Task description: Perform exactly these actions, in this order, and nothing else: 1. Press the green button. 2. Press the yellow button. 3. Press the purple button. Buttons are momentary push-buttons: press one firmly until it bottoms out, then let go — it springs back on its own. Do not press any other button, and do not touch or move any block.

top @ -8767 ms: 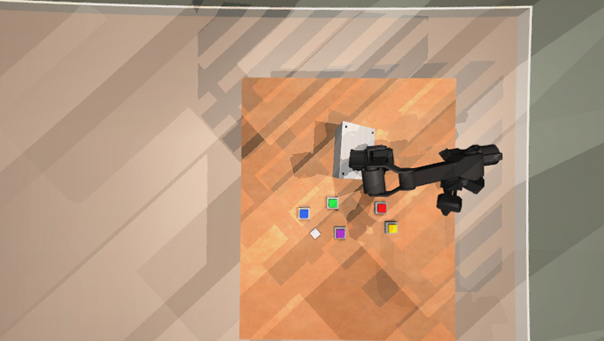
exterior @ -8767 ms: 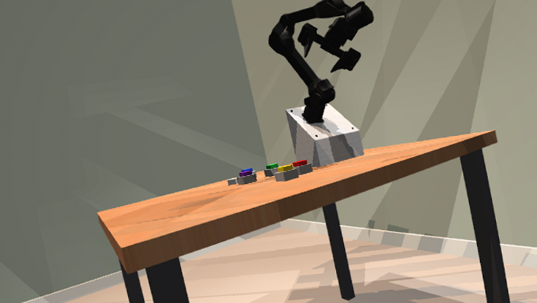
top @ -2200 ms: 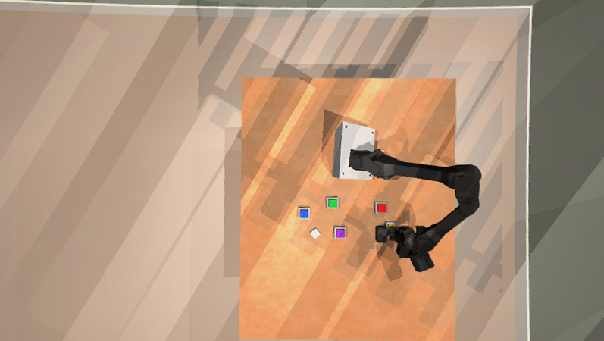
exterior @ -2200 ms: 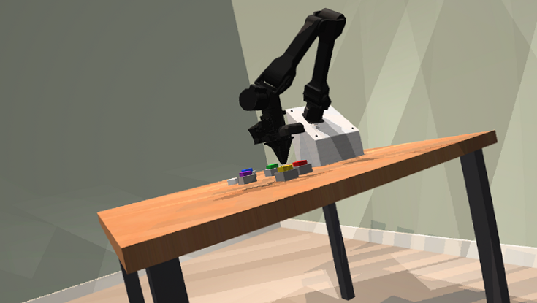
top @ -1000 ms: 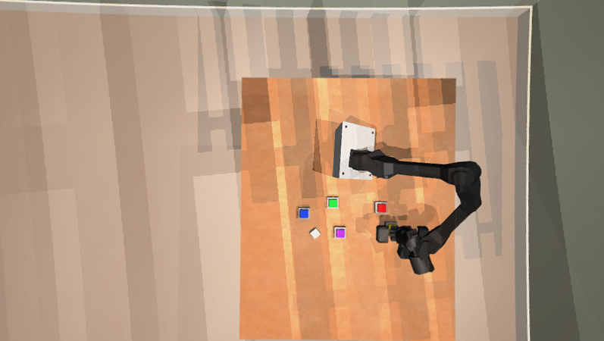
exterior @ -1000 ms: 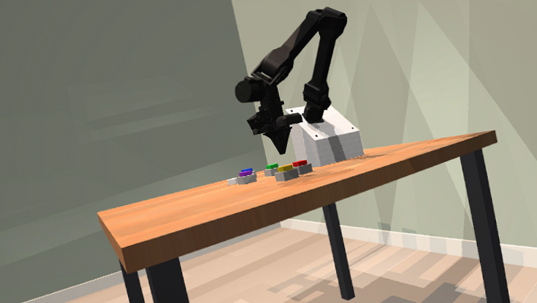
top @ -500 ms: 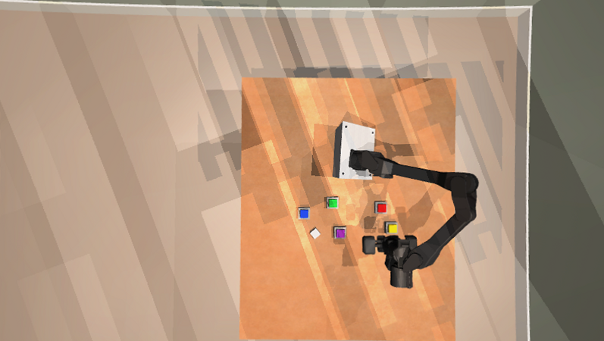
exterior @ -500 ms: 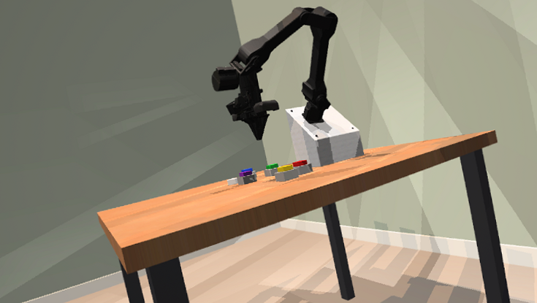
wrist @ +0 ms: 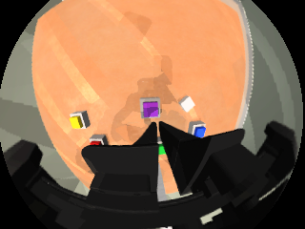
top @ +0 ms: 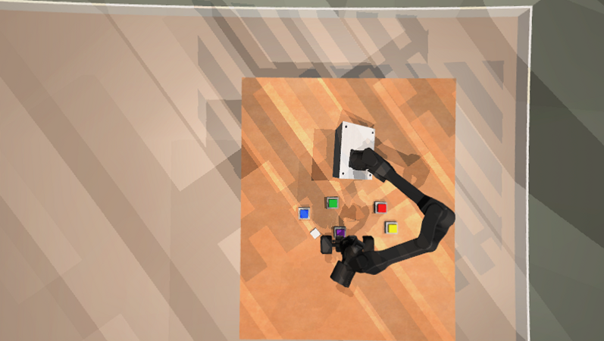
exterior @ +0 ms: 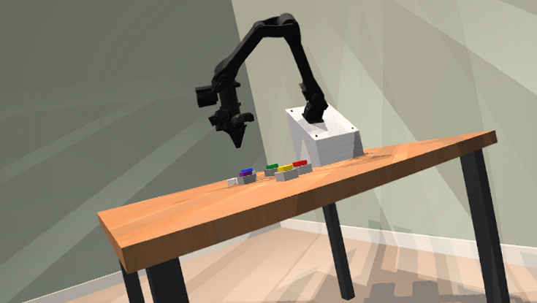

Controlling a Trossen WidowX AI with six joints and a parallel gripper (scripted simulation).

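My gripper tip is 9 cm above the purple button. Round my gripper tip: small white block: 11 cm below, 10 cm to the right, 1 cm ahead; then green button: 12 cm behind, 9 cm below, 5 cm to the right; then blue button: 16 cm to the right, 9 cm below, 6 cm behind.
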